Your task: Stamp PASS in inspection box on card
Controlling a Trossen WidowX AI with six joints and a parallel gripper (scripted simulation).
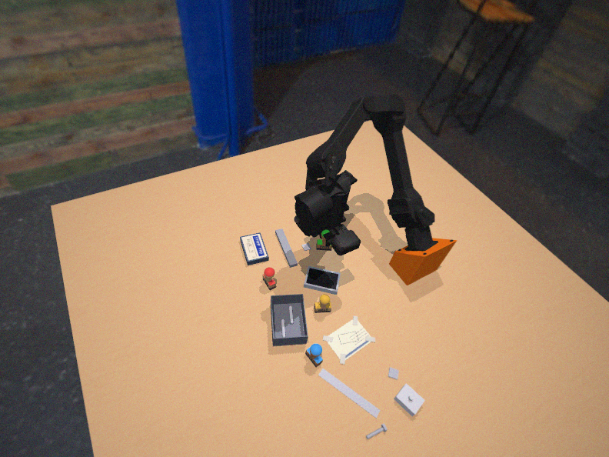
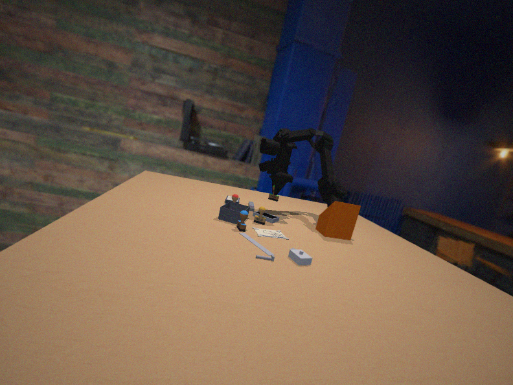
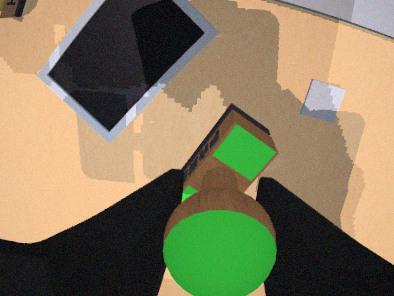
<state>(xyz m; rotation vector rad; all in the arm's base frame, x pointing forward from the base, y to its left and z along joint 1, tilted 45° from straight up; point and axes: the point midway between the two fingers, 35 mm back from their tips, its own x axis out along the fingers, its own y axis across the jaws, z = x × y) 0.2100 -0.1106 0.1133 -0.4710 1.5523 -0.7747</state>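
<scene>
The ink pad lies 4 cm ahead of my gripper tip, 5 cm to the left of it and 9 cm below it. The rest, counted from my gripper tip: green-knobbed pass stamp: right at my gripper tip; yellow stamp: 9 cm ahead, 12 cm to the left, 7 cm below; red stamp: 16 cm ahead, 2 cm to the right, 7 cm below.
</scene>
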